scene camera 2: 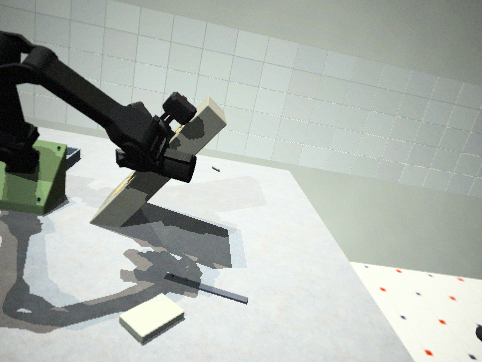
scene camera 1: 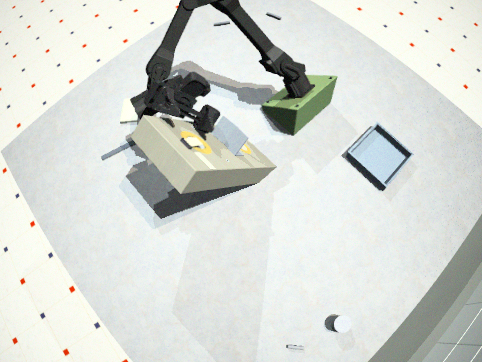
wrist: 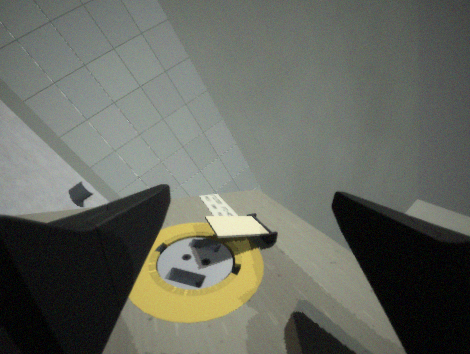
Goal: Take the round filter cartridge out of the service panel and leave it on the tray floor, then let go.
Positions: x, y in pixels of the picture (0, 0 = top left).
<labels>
my gripper: scene camera 2 173, 108; scene camera 1; wrist
same spot on my gripper: [wrist: 73, 276] = [scene camera 1: 204, 117]
</labels>
